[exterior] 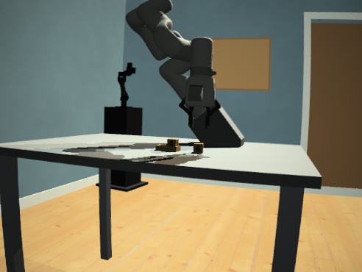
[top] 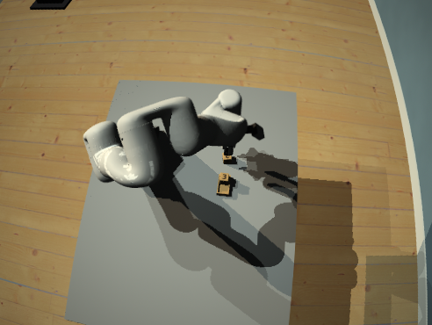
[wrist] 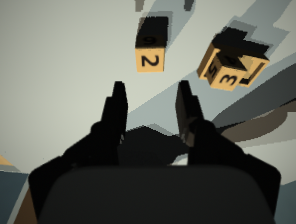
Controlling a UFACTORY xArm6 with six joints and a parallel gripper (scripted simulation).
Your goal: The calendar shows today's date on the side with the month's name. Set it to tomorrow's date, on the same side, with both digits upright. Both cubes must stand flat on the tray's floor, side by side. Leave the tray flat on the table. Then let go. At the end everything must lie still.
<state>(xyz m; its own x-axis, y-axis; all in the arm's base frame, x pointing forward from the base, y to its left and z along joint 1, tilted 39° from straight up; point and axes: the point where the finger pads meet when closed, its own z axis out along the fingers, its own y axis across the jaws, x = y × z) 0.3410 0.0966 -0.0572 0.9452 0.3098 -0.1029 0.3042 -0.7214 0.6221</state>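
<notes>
My gripper is now 90 mm above the wooden number cube. From my hand the other things lie so: wooden calendar tray (110 mm to the right, 100 mm below, 10 mm ahead).
</notes>
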